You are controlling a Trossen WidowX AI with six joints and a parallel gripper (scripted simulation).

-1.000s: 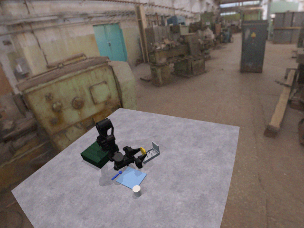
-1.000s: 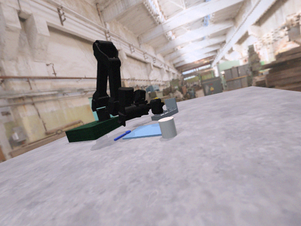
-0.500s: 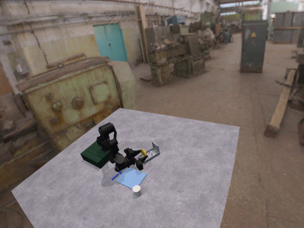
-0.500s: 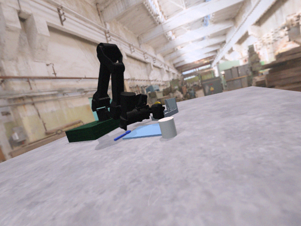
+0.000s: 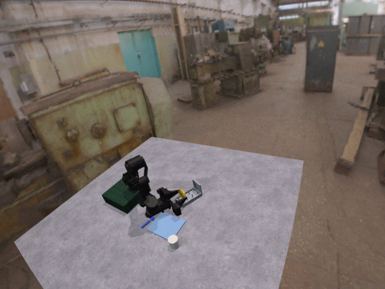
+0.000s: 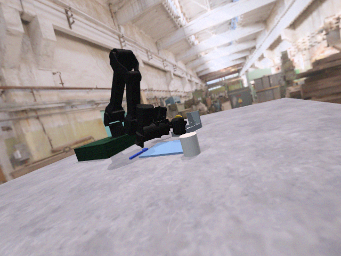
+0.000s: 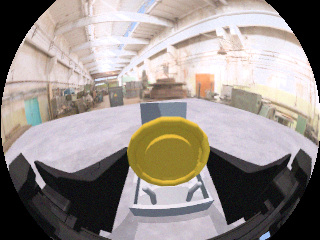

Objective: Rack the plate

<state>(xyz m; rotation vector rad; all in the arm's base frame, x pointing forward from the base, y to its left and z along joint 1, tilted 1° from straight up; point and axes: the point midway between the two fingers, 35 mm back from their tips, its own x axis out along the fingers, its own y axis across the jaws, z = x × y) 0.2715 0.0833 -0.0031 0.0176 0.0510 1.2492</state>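
Now: the plate 1 cm to the right of my gripper tip. From my gripper tip the other things lie so: grey dish rack (3 cm below, 2 cm to the left, 1 cm ahead); small blue spoon (21 cm to the right, 7 cm behind, 5 cm below); light blue mat (18 cm to the right, 5 cm below, 3 cm ahead).
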